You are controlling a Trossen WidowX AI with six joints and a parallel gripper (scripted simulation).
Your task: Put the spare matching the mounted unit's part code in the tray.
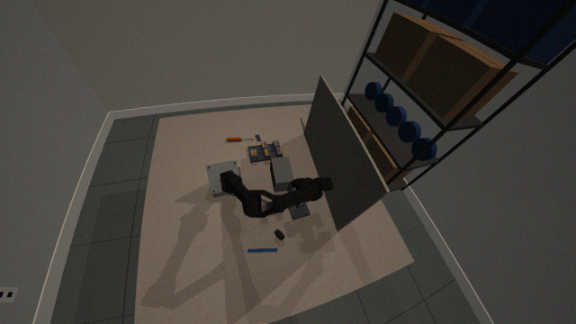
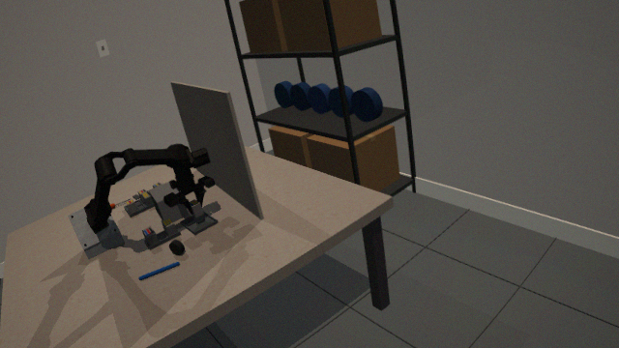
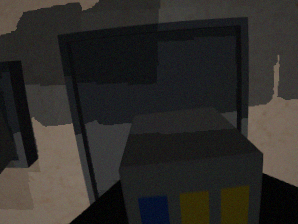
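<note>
The shallow tray lies 10 mm behind my gripper tip and 40 mm below it. Round my gripper tip: black tape roll (150 mm behind, 110 mm to the right, 20 mm below); grey spare (20 mm above); grey mounted unit (30 mm behind, 200 mm to the left).
</note>
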